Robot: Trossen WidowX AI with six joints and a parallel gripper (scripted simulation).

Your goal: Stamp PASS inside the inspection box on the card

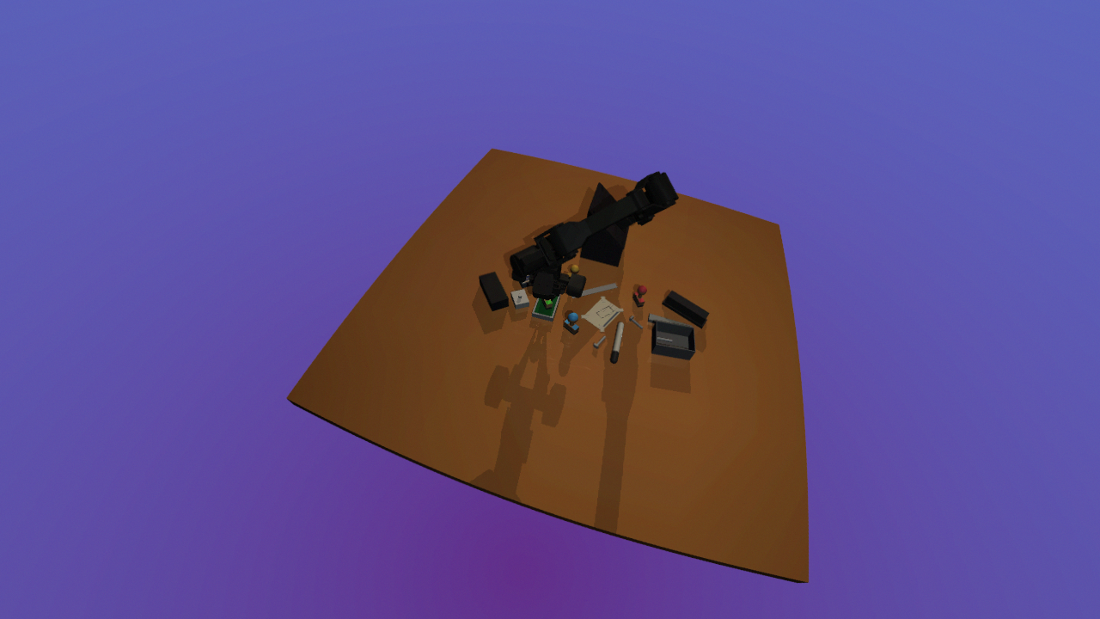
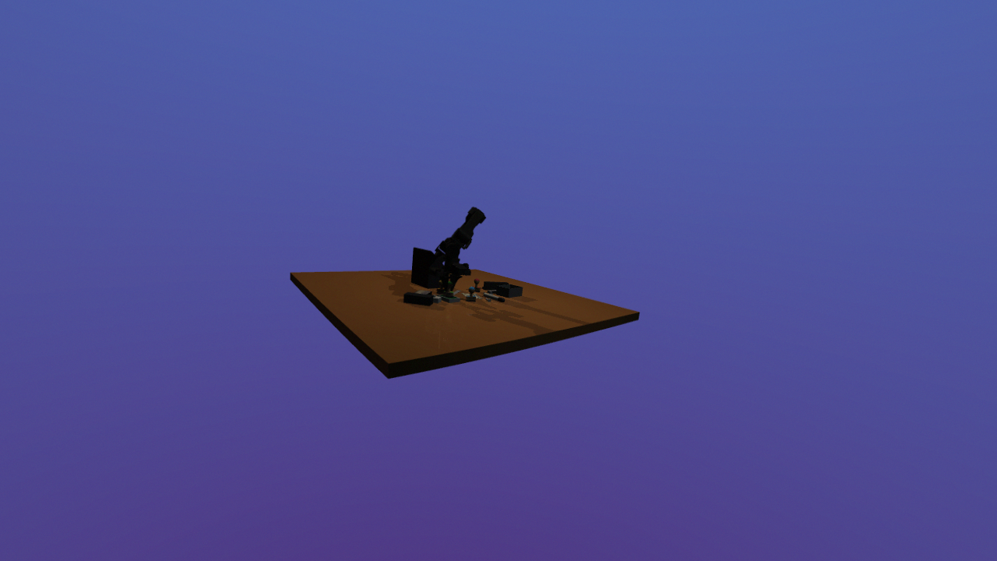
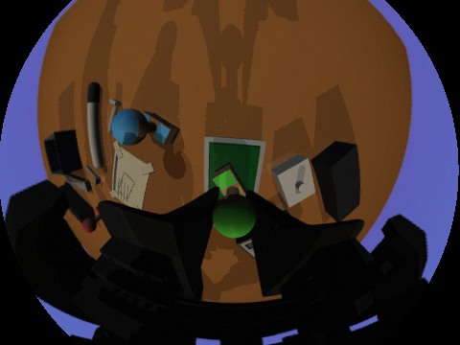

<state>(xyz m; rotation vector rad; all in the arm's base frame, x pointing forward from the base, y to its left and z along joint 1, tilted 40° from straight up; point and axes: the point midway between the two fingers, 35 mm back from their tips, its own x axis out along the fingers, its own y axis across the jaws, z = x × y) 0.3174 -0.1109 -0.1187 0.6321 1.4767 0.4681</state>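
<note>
My gripper tip is right at the green-knobbed PASS stamp. From my gripper tip the other things lie so: blue-knobbed stamp: 8 cm to the left, 6 cm ahead, 2 cm below; then green ink pad: 3 cm below; then grey block: 8 cm to the right, 2 cm below.
</note>
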